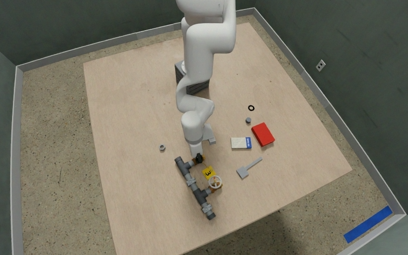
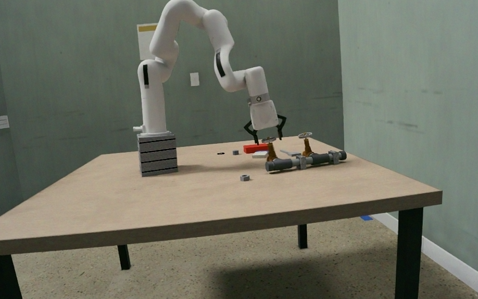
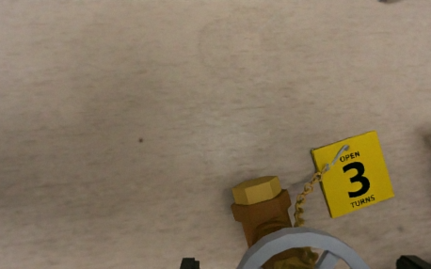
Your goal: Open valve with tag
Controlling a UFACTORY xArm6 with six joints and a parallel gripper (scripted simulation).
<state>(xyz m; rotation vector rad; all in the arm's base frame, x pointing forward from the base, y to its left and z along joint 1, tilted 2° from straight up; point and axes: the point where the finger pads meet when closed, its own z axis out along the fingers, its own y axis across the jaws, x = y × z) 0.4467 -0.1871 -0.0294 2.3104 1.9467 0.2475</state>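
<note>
Now: the yellow tag 90 mm ahead of my hand, 40 mm to the left of it and 110 mm below it. From my hand the other things lie so: grey scraper 160 mm ahead, 220 mm to the left, 110 mm below; white card 30 mm ahead, 260 mm to the left, 100 mm below; red block 40 mm ahead, 390 mm to the left, 100 mm below.
</note>
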